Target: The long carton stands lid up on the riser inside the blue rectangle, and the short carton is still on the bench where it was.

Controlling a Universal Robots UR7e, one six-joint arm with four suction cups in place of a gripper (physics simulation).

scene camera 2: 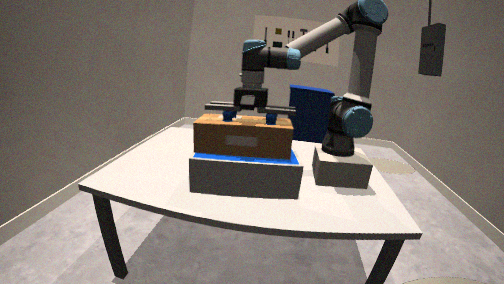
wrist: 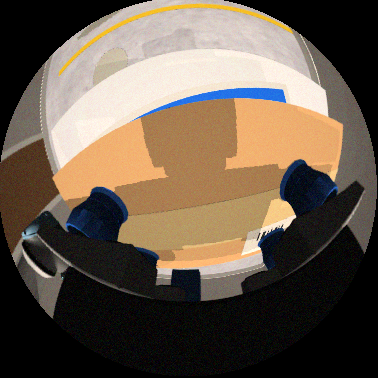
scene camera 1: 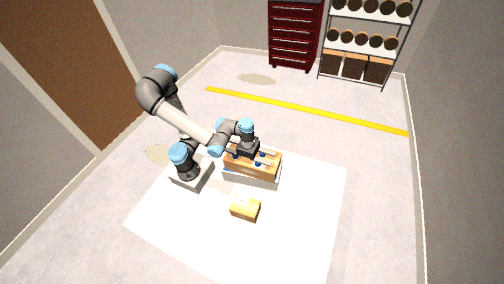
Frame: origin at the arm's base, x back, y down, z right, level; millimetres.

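Seen in the pictures: end effector, tool point: [scene camera 2: 250, 123] [wrist: 206, 221]; arm's base, origin of the base link: [scene camera 2: 337, 151] [scene camera 1: 189, 171].
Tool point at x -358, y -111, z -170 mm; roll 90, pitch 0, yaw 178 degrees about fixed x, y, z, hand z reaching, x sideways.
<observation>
Pixels of each thing's top centre, then the offset from my tool point to it. Level surfaces: height alone.
- long brown carton, middle of its top: [wrist: 232, 229] [scene camera 2: 245, 118] [scene camera 1: 252, 155] dy -17, dx -17, dz -7 mm
- grey riser, middle of its top: [scene camera 2: 246, 152] [scene camera 1: 252, 163] dy +92, dx -3, dz -24 mm
- blue rectangle, middle of its top: [wrist: 199, 158] [scene camera 2: 246, 152] dy +92, dx -3, dz -24 mm
- short yellow carton, middle of its top: [scene camera 1: 244, 205] dy +112, dx -67, dz +240 mm
- white bench, its level: dy +212 mm
The long brown carton [scene camera 1: 252, 171] [scene camera 2: 243, 141] [wrist: 197, 140] stands lid up on the grey riser [scene camera 1: 246, 181] [scene camera 2: 244, 178]. It sits within the blue rectangle [scene camera 2: 246, 158] [wrist: 229, 94], whose edge shows around its base. My suction gripper [scene camera 1: 248, 153] [scene camera 2: 250, 117] [wrist: 200, 225] rests with its blue cups pressed on the carton's lid and holds it by suction. The short yellow carton [scene camera 1: 244, 209] lies on the white bench [scene camera 1: 299, 212] [scene camera 2: 148, 169] in front of the riser. It is hidden in the second scene view.
The arm's base block [scene camera 1: 191, 180] [scene camera 2: 341, 171] stands beside the riser. A blue bin [scene camera 2: 310, 112] stands behind the bench. A red drawer cabinet [scene camera 1: 294, 33], a shelf rack [scene camera 1: 391, 67] and a yellow floor line [scene camera 1: 306, 110] lie far back.
</observation>
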